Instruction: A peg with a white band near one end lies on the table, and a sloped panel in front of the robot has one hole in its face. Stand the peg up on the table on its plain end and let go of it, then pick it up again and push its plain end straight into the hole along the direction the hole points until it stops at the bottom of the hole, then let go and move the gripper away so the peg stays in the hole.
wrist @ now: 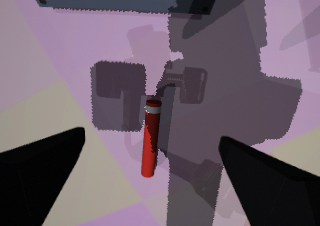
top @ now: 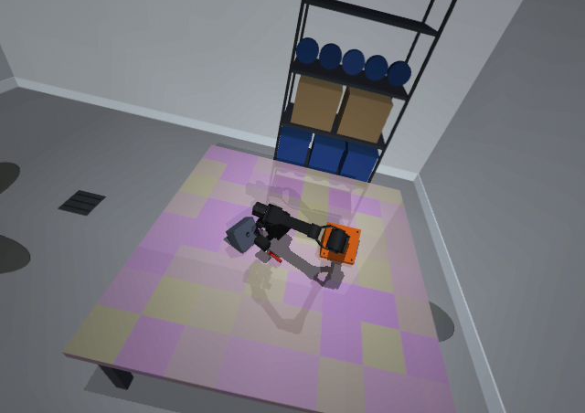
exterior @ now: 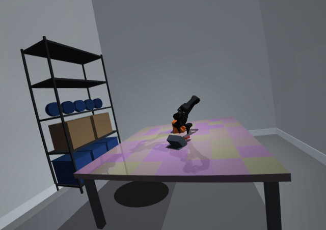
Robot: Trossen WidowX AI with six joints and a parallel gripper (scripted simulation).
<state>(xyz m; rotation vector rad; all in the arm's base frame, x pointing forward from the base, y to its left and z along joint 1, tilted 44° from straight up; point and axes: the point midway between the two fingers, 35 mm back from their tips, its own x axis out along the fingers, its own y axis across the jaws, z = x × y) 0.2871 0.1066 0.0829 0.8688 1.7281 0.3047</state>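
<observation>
The red peg is 50 mm below my gripper tip, 10 mm to the left of it and 10 mm behind it. Round my gripper tip: sloped panel 140 mm ahead, 30 mm to the right, 20 mm below.
</observation>
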